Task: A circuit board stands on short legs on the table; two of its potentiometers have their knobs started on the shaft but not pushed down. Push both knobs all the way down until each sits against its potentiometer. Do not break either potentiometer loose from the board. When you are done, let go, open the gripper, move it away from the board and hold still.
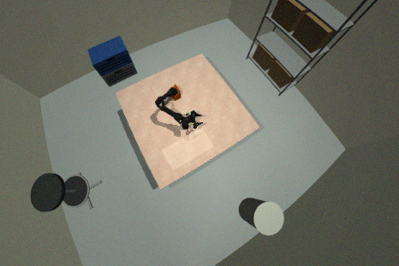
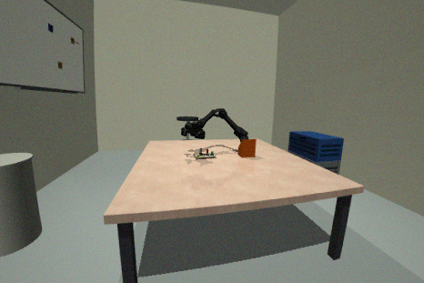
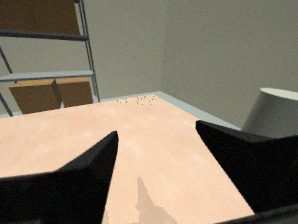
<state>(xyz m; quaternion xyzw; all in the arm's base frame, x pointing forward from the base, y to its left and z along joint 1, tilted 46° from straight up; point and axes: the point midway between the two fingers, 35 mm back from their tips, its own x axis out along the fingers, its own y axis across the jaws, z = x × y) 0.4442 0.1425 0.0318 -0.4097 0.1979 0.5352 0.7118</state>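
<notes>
Right now my gripper tip is 14 cm past the red knob, 9 cm to the left of it and 14 cm above it. Also, from my gripper tip: potentiometer 14 cm behind, 9 cm to the right, 15 cm below.
</notes>
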